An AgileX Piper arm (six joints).
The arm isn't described. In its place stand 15 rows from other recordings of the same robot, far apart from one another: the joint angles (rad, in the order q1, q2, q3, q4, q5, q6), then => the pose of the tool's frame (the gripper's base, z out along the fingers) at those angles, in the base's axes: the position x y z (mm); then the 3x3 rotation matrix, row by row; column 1 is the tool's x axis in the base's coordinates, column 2 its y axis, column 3 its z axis.
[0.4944, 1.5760, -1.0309, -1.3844, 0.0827, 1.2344] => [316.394 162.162 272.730], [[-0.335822 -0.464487 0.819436], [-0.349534 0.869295 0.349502], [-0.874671 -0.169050 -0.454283]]
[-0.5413, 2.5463, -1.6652, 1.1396, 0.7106, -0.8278] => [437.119 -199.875 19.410], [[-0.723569 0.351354 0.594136], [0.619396 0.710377 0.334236], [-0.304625 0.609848 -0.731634]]
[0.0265, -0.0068, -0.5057, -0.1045, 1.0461, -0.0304] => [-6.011 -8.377 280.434], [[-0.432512 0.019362 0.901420], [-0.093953 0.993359 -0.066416], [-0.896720 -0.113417 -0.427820]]
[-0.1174, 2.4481, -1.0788, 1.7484, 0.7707, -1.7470] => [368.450 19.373 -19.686], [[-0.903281 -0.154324 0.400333], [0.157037 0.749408 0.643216], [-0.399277 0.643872 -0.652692]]
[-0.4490, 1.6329, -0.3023, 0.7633, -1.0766, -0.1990] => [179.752 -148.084 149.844], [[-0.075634 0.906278 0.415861], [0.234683 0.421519 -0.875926], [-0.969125 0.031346 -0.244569]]
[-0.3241, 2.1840, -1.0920, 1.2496, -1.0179, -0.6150] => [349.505 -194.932 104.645], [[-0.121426 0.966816 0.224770], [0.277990 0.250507 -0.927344], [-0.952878 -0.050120 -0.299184]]
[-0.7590, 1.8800, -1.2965, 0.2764, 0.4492, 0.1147] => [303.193 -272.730 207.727], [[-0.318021 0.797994 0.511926], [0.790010 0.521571 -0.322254], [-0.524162 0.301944 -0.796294]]
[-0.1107, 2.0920, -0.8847, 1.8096, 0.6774, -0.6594] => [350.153 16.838 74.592], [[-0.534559 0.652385 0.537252], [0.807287 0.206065 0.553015], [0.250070 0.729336 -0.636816]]
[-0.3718, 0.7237, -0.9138, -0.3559, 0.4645, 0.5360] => [123.236 -63.300 414.245], [[-0.039365 0.522823 0.851532], [0.241683 0.831871 -0.499579], [-0.969557 0.186134 -0.159104]]
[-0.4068, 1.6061, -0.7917, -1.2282, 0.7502, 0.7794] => [239.879 -166.977 193.768], [[-0.944143 0.311340 0.107983], [0.130169 0.653387 -0.745749], [-0.302736 -0.690038 -0.657418]]
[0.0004, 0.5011, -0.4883, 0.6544, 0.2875, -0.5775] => [107.830 15.749 319.165], [[-0.164849 -0.161799 0.972957], [0.055827 0.983341 0.172985], [-0.984738 0.082834 -0.153070]]
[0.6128, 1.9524, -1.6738, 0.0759, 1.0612, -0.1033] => [340.010 246.423 258.382], [[-0.735857 -0.641000 0.218250], [-0.598090 0.766395 0.234366], [-0.317494 0.041927 -0.947333]]
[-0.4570, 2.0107, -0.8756, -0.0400, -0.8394, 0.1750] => [349.785 -168.978 136.943], [[-0.122755 0.437875 0.890616], [0.224915 0.886328 -0.404767], [-0.966615 0.150626 -0.207286]]
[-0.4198, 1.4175, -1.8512, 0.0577, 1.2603, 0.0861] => [247.460 -104.978 490.650], [[-0.573392 0.431599 0.696379], [0.369160 0.894918 -0.250685], [-0.731398 0.113335 -0.672468]]
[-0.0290, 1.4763, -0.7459, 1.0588, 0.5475, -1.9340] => [274.965 33.337 209.818], [[-0.272465 -0.794165 0.543199], [-0.714801 0.544985 0.438236], [-0.644067 -0.268875 -0.716159]]
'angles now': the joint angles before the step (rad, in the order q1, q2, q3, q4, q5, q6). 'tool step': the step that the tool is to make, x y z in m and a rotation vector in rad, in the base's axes. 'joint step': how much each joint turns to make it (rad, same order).
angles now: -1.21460, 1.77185, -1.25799, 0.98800, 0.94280, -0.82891
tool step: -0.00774, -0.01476, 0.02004, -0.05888, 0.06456, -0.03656
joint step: -0.01838, 0.00000, -0.09816, -0.12622, 0.00166, 0.09849
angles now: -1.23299, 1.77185, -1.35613, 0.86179, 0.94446, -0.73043
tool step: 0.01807, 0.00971, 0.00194, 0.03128, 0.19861, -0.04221
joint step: 0.09920, 0.00000, -0.05613, -0.30187, -0.00002, 0.30287
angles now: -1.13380, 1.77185, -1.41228, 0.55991, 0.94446, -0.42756
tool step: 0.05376, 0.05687, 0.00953, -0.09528, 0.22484, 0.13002
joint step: 0.26979, -0.05197, -0.00053, -0.35340, 0.01487, 0.26255
